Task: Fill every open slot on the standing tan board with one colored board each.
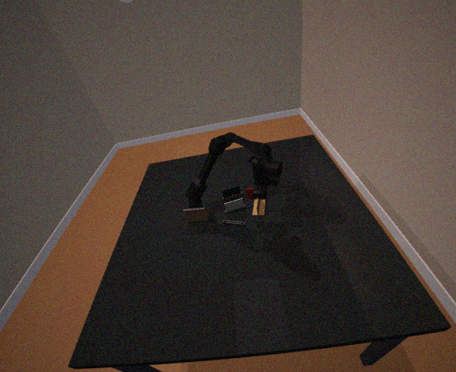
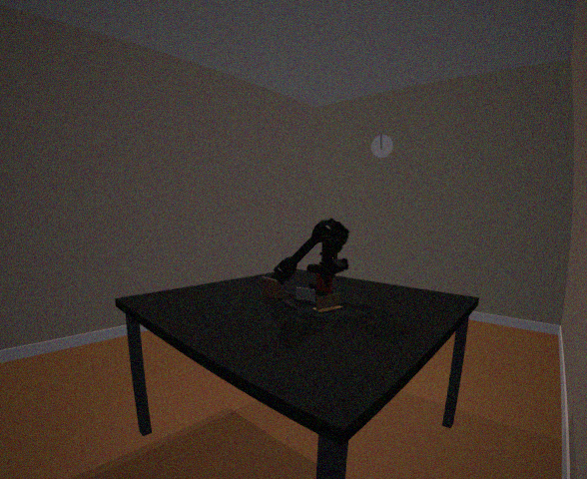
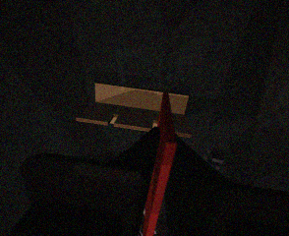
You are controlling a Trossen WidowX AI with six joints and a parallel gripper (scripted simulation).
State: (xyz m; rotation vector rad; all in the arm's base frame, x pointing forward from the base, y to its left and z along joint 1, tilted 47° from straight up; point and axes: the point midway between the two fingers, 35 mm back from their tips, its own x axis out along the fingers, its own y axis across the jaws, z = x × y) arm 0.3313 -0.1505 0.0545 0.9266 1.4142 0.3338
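My gripper tip is now 20 mm past the tan board, 30 mm to the right of it and 80 mm above it. The rest, counted from my gripper tip: red board 20 mm behind, 10 mm to the left.
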